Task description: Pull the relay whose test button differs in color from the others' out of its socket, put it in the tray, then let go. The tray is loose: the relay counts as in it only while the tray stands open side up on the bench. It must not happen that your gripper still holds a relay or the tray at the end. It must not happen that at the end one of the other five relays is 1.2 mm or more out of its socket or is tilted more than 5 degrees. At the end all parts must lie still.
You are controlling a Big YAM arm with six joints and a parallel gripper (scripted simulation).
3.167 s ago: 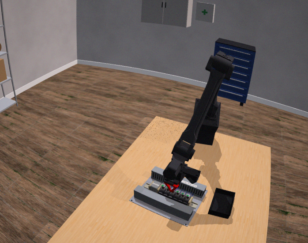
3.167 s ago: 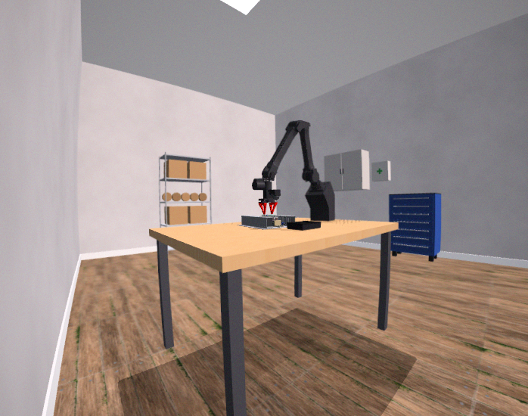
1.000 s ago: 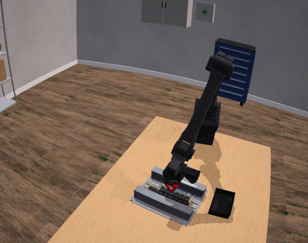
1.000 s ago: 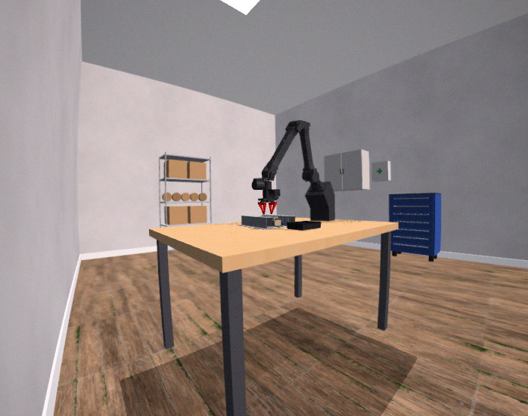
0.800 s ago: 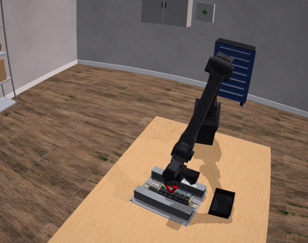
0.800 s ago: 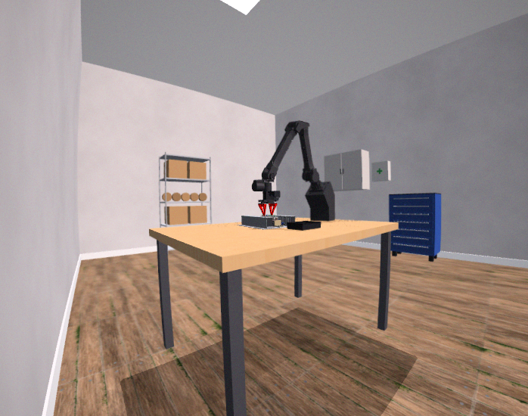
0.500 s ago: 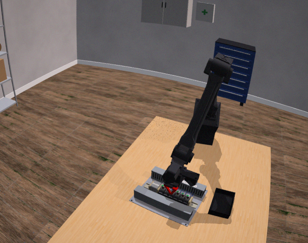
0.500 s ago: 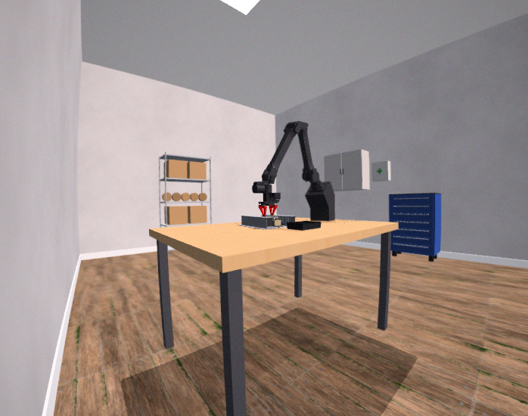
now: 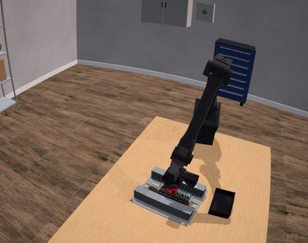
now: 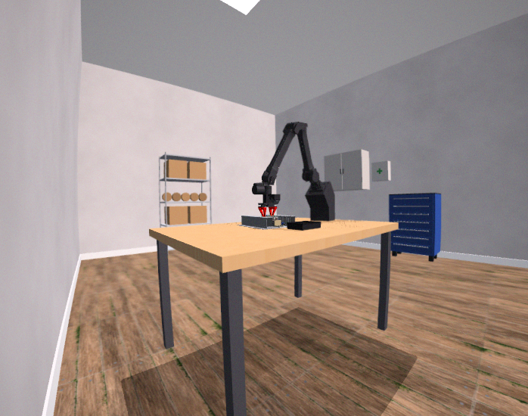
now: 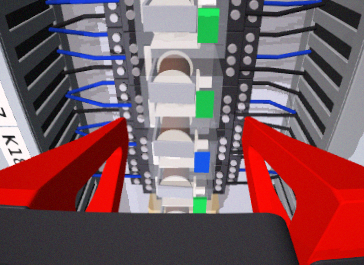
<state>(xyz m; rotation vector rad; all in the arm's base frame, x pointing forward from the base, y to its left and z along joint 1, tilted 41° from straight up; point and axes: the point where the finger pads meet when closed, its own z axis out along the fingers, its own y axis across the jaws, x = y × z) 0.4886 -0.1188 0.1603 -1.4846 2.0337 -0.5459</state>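
Now: hand right at the relay. From my hand the other things lie so: black tray 260 mm to the left, 40 mm below, 10 mm ahead.
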